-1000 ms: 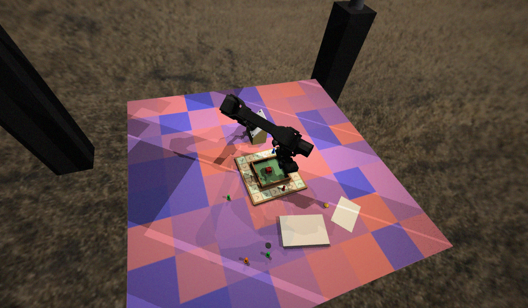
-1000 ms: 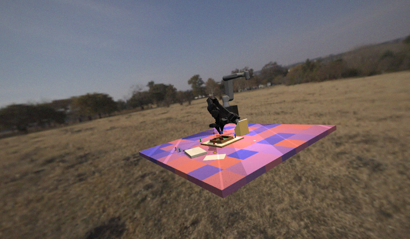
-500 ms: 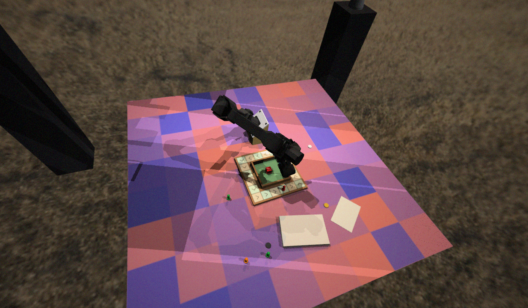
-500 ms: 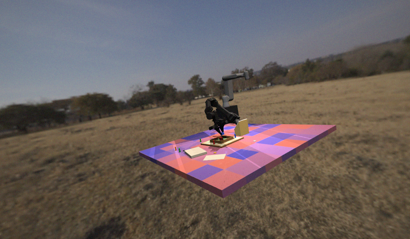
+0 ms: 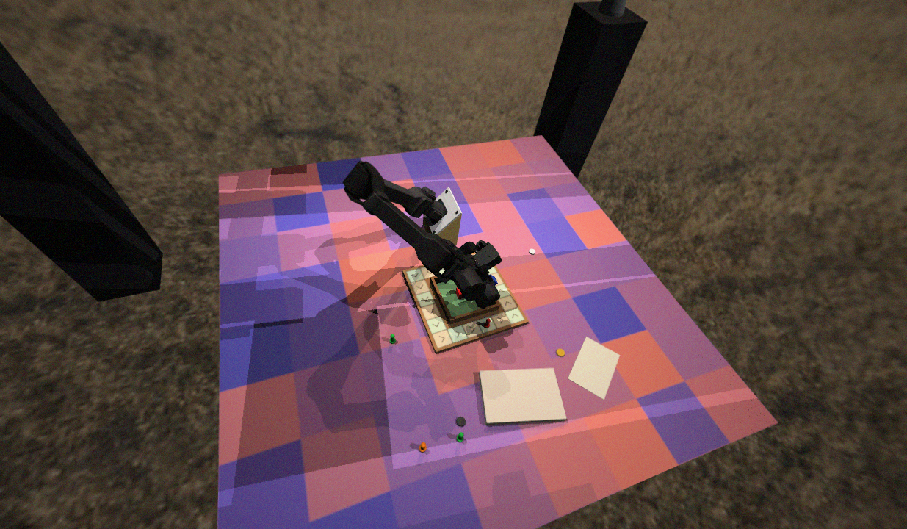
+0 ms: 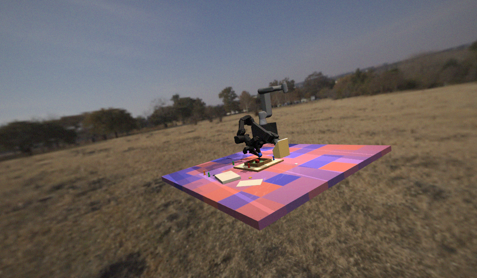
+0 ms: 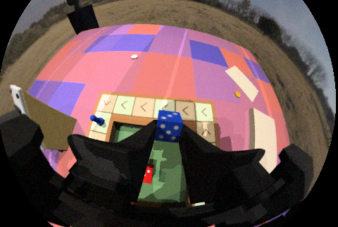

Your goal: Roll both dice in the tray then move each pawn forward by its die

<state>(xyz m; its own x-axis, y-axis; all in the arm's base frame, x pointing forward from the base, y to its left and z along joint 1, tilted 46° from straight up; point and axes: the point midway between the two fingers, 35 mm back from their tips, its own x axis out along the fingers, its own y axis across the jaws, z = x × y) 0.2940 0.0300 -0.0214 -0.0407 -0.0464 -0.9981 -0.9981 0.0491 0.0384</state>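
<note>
The red pawn lies 90 mm ahead of my gripper tip, 60 mm below it and 40 mm to the right of it. From my gripper tip the other things lie so: blue pawn 140 mm behind, 60 mm below; then thick white pad 300 mm ahead, 80 mm below, 40 mm to the right; then yellow disc 230 mm ahead, 130 mm to the left, 80 mm below.
</note>
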